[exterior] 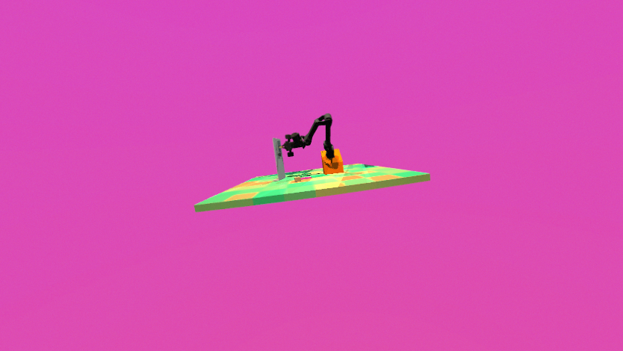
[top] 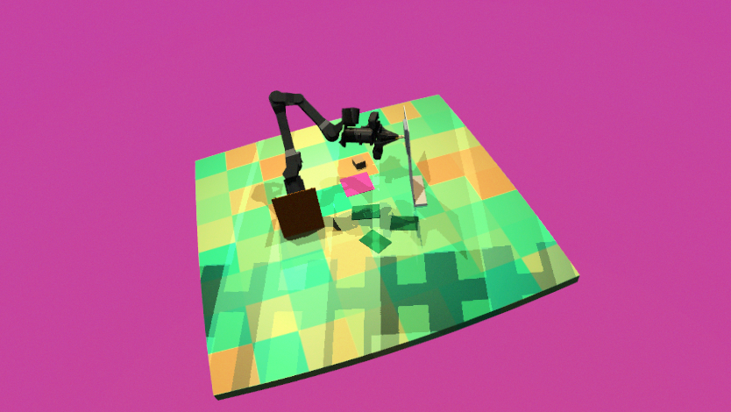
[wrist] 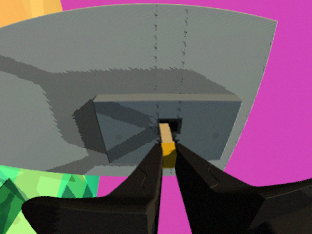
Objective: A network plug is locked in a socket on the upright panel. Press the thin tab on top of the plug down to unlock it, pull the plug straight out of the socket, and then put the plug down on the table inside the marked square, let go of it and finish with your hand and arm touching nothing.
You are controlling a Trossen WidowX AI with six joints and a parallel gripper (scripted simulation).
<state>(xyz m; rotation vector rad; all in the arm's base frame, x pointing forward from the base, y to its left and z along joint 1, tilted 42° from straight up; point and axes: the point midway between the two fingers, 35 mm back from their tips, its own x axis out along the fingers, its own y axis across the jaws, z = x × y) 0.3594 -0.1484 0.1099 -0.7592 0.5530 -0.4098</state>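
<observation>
My gripper tip is 28 cm above the pink marked square, 15 cm to the right of it and 14 cm past it. Also, from my gripper tip: network plug: right at my gripper tip; then grey panel: 11 cm below, 4 cm ahead, 2 cm to the right.
</observation>
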